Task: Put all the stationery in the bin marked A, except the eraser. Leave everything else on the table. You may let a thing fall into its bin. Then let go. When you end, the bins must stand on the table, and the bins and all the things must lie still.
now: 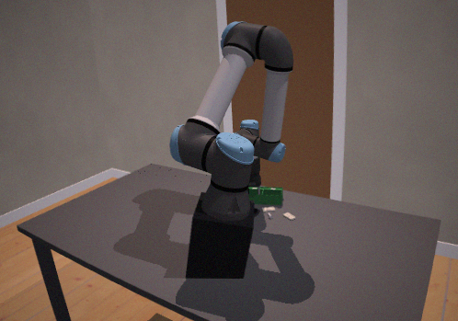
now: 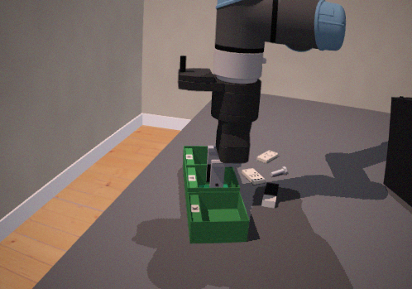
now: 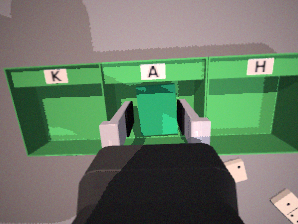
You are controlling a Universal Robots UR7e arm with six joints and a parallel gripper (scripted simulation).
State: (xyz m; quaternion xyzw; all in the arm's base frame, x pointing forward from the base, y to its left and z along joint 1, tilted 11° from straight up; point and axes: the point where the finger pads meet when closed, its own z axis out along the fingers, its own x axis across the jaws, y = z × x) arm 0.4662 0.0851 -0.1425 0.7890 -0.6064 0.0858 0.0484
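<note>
Now: the joined green bins 2 cm below my hand and 1 cm ahead of it. From my hand the other things lie so: bolt: 13 cm to the right, 12 cm behind, 3 cm below; black-and-white block: 10 cm behind, 3 cm below, 2 cm to the right; green block: 3 cm below.
</note>
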